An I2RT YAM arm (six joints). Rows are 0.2 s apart.
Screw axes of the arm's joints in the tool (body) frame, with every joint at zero. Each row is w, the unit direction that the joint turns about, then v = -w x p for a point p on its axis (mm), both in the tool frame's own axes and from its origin. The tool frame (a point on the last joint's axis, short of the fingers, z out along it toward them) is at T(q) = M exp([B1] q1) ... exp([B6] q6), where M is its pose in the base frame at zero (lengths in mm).
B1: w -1 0 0 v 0.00 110.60 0.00
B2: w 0 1 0 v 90.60 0.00 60.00
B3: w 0 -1 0 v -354.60 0.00 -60.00
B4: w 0 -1 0 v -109.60 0.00 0.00
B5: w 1 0 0 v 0.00 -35.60 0.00
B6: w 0 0 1 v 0.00 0.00 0.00
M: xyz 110.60 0.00 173.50 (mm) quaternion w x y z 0.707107 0 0.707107 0
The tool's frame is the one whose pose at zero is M.
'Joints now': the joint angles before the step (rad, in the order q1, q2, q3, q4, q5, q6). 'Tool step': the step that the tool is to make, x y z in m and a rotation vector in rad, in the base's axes. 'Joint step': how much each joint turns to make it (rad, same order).
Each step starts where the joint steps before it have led.
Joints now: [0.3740, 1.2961, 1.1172, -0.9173, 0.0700, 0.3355]
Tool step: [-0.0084, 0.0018, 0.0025, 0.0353, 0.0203, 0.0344]
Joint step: [0.0128, -0.0249, -0.0061, -0.0244, -0.0457, -0.0009]
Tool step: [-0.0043, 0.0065, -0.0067, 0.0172, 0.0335, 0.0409]
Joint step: [0.0269, 0.0022, -0.0205, -0.0015, -0.0321, 0.0002]
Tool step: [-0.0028, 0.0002, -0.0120, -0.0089, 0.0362, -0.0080]
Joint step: [0.0054, 0.0031, -0.0389, 0.0054, -0.0004, 0.0149]
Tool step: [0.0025, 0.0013, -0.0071, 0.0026, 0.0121, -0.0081]
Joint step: [0.0002, 0.0150, -0.0159, 0.0210, -0.0035, 0.0105]
